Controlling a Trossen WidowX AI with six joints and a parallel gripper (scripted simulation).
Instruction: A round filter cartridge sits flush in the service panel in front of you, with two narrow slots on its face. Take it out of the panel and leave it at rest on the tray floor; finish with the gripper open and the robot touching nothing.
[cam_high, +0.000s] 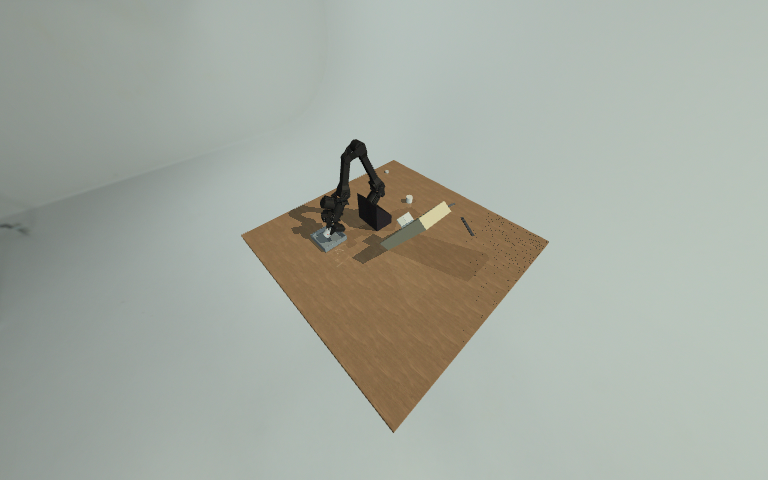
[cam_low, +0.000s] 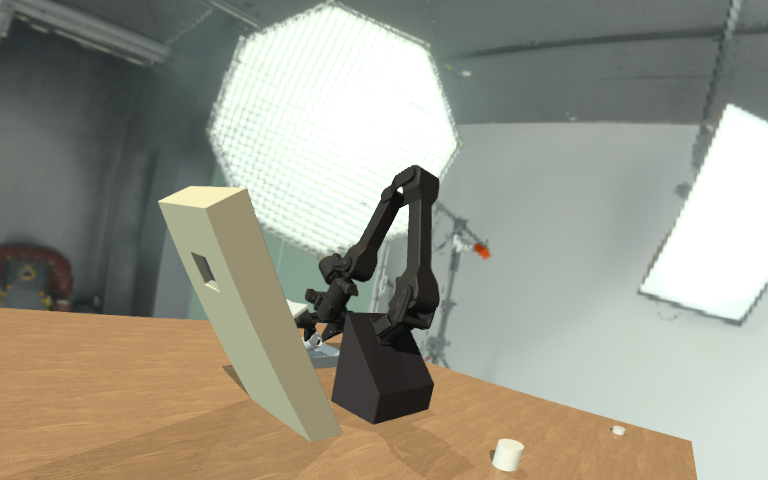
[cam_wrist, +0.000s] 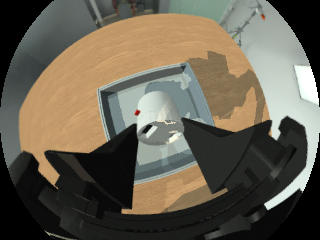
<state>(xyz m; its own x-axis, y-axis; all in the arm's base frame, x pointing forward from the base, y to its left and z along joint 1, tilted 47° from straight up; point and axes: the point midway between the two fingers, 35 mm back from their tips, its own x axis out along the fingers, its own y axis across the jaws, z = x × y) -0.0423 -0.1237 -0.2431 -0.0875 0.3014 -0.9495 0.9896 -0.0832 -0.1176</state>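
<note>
Now: the round grey filter cartridge right at my gripper tip. From my gripper tip the other things lie so: spare white cylinder 5 cm ahead, 61 cm to the left, 3 cm below; then grey-blue tray 1 cm to the right, 4 cm below.
</note>
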